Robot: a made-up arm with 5 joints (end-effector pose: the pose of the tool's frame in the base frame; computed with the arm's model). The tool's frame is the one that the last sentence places. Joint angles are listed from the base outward.
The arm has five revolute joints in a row. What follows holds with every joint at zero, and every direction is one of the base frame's. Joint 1 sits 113.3 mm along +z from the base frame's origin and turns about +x. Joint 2 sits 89.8 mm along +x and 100.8 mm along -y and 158.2 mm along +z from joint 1 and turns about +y. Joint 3 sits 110.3 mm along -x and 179.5 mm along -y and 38.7 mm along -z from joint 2 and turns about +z. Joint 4 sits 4.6 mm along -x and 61 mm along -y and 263.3 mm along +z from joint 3 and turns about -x. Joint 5 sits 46.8 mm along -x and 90.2 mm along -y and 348.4 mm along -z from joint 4 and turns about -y. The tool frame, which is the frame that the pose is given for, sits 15 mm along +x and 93.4 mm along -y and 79.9 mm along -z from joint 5; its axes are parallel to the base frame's.
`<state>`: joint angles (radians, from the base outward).
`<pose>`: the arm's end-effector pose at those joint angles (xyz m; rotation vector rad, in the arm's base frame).
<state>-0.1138 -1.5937 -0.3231 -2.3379 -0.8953</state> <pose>-0.2850 0.1014 0.1572 0.8688 -0.5827 2.2328</pose>
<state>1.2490 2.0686 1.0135 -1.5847 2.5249</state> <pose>0.2738 -0.4394 0.0692 0.6084 1.2879 -1.0159</pose>
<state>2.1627 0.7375 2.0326 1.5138 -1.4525</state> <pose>0.6046 -0.0661 -0.1699 0.7502 -0.7785 0.5907</pose>
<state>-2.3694 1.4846 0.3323 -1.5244 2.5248</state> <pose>0.1015 0.3129 -0.0754 -2.0607 -2.1268 -0.0446</pose>
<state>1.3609 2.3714 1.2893 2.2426 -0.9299</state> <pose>0.4400 0.2660 -0.4101 0.0813 -0.2741 1.7562</pose>
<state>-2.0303 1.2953 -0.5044 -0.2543 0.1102</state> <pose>-0.1893 0.4250 0.3292 -1.8620 0.1056 -1.4728</pose>
